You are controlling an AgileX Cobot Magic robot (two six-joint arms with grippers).
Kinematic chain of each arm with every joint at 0, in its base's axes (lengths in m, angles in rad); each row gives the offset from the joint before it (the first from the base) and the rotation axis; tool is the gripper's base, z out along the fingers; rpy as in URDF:
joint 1: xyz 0 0 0.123 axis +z
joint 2: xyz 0 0 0 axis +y
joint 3: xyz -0.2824 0 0.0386 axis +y
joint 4: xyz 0.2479 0 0.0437 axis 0.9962 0 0.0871
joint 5: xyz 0 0 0 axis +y
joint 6: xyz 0.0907 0 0.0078 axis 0.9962 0 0.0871
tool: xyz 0 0 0 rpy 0 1.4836 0
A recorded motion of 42 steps. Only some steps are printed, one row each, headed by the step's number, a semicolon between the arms.
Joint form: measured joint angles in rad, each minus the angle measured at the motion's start. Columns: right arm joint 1, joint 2, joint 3, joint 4, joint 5, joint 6; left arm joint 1, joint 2, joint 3, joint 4, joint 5, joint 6.
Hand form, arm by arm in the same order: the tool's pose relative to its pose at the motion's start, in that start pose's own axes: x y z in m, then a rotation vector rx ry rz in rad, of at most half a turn. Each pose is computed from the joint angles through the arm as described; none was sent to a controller.
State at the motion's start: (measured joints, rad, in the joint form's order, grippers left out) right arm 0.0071 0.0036 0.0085 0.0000 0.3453 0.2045; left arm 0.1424 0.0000 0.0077 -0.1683 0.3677 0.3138
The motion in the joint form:
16: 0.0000 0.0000 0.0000 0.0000 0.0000 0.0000; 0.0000 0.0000 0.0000 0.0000 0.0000 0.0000
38: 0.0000 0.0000 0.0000 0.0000 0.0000 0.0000; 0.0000 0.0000 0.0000 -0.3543 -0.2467 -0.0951
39: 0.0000 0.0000 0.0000 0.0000 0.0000 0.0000; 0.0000 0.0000 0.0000 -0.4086 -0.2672 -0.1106
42: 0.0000 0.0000 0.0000 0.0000 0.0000 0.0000; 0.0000 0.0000 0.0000 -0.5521 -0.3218 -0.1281
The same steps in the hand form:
16: 0.0000 0.0000 0.0000 0.0000 0.0000 0.0000; 0.0000 0.0000 0.0000 0.0000 0.0000 0.0000
38: 0.0000 0.0000 0.0000 0.0000 0.0000 0.0000; -0.0230 0.0034 -0.0030 0.0187 -0.2589 -0.4392
39: 0.0000 0.0000 0.0000 0.0000 0.0000 0.0000; -0.0247 0.0041 -0.0035 0.0247 -0.2802 -0.5085
42: 0.0000 0.0000 0.0000 0.0000 0.0000 0.0000; -0.0287 0.0069 -0.0049 0.0330 -0.3341 -0.6695

